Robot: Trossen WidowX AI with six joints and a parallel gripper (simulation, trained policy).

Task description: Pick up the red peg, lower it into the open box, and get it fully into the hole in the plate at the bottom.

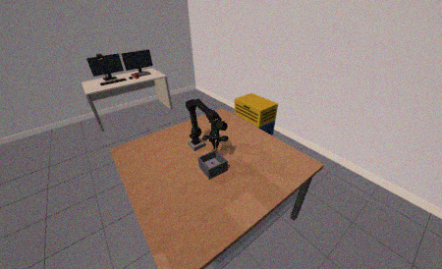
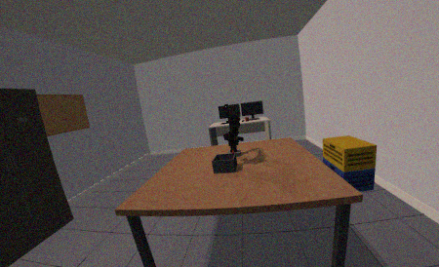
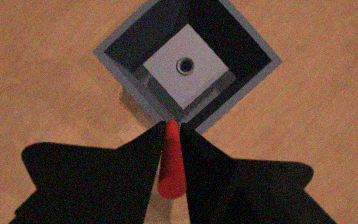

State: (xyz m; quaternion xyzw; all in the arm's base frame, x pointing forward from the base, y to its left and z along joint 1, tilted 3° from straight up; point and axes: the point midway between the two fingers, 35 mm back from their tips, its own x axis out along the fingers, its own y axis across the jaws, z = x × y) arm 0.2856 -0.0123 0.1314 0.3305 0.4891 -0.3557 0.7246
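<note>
My gripper tip is now 1 cm past the red peg, 1 cm to the right of it and 1 cm below it. Round my gripper tip: grey box: 4 cm ahead, 7 cm to the right, 11 cm below; light grey plate: 4 cm ahead, 7 cm to the right, 9 cm below.
</note>
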